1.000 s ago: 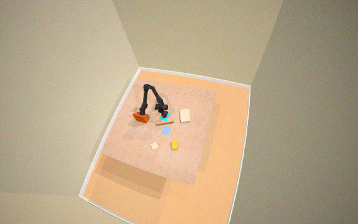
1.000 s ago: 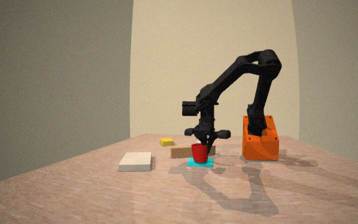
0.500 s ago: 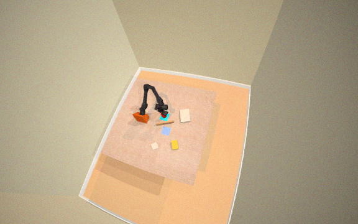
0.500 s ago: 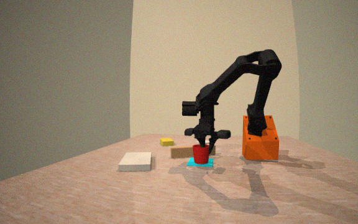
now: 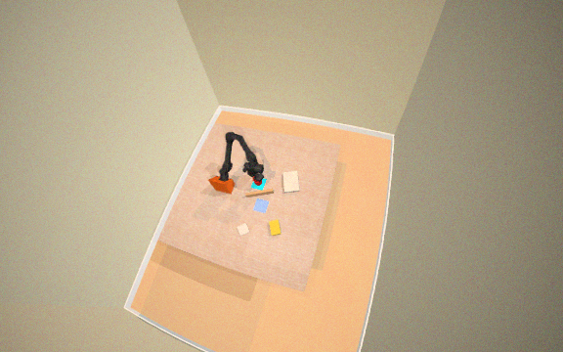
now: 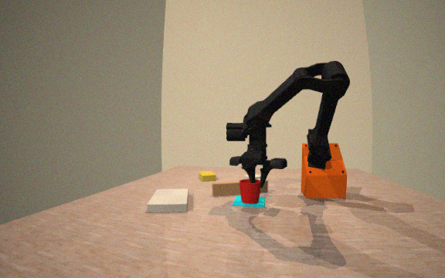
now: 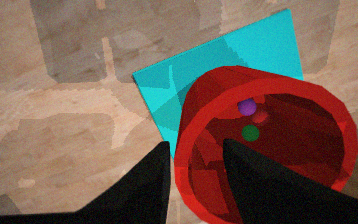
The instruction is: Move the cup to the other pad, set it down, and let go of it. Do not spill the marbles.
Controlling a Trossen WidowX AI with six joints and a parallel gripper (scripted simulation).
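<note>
Now: gripper tip 3 cm short of the red cup, 2 cm above it and 1 cm to the left of it. Also, from my gripper tip: cyan pad 6 cm below, 3 cm ahead, 1 cm to the right; light blue pad 19 cm to the right, 13 cm ahead, 6 cm below; wooden bar 10 cm to the right, 8 cm ahead, 4 cm below.
</note>
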